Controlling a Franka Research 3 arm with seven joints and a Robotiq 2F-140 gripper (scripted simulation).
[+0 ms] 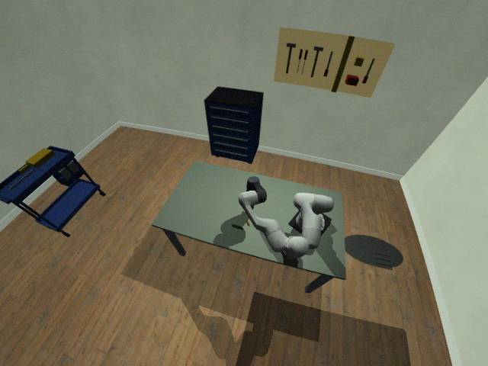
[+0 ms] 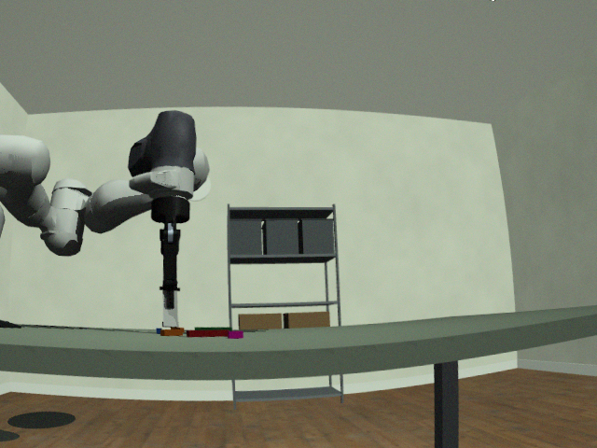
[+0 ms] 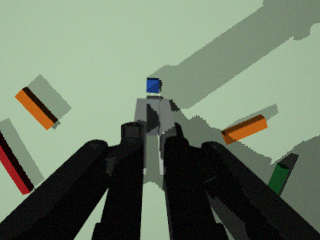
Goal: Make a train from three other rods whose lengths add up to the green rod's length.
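Now: the grey rod 30 mm below my hand. From my hand the other things lie so: green rod 130 mm to the left, 90 mm ahead, 40 mm below; then red rod 140 mm to the right, 60 mm ahead, 40 mm below; then blue rod 40 mm below, 20 mm behind.
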